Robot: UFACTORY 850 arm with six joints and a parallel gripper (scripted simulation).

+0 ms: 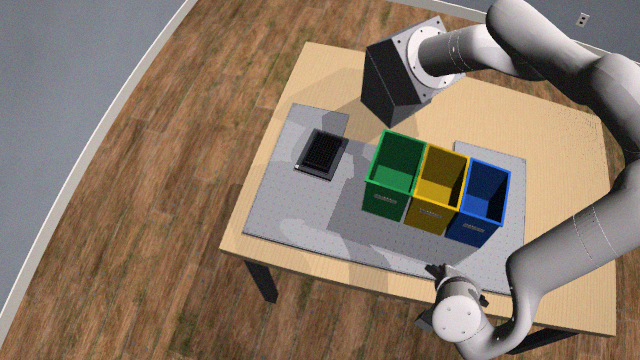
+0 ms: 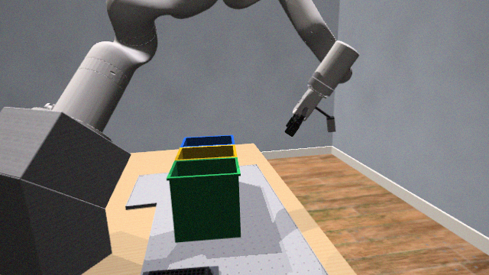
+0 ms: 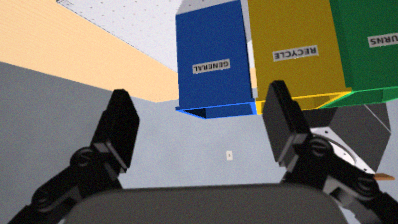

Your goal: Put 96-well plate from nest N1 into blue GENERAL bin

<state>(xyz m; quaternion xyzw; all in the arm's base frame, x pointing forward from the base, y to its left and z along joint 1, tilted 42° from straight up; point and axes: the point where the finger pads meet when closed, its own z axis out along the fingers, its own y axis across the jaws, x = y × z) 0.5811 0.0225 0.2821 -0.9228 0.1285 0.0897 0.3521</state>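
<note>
My gripper is now 44 cm to the left of the black 96-well plate, 37 cm past it and 20 cm above it. The rest, counted from my hand: yellow bin 29 cm behind, 13 cm below, 7 cm to the right; then blue bin 28 cm behind, 13 cm below, 6 cm to the left; then green bin 30 cm behind, 21 cm to the right, 13 cm below.
</note>
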